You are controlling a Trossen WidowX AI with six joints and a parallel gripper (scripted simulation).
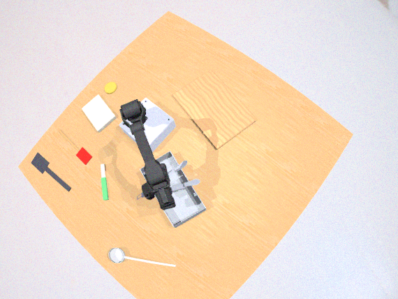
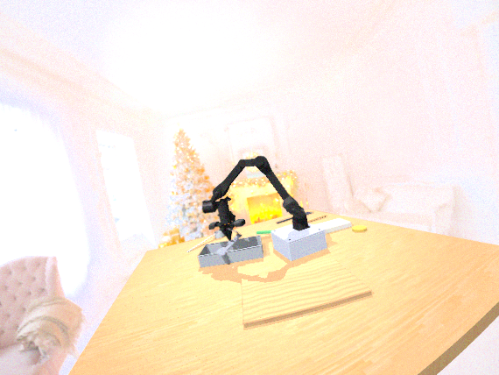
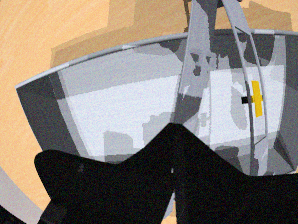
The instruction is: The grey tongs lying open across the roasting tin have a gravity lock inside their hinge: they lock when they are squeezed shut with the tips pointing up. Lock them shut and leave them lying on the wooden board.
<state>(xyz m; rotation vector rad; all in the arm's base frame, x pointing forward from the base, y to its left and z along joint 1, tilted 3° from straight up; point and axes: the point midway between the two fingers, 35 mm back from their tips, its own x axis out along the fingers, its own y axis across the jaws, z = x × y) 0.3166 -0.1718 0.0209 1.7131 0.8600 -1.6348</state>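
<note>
My gripper tip is now 5 cm past the yellow slider, 1 cm to the left of it and 2 cm below it. Round my gripper tip: wooden board: 11 cm behind, 46 cm to the left, 7 cm below; white block: 57 cm behind, 8 cm to the left, 6 cm below; roasting tin: 2 cm to the left, 5 cm below.
</note>
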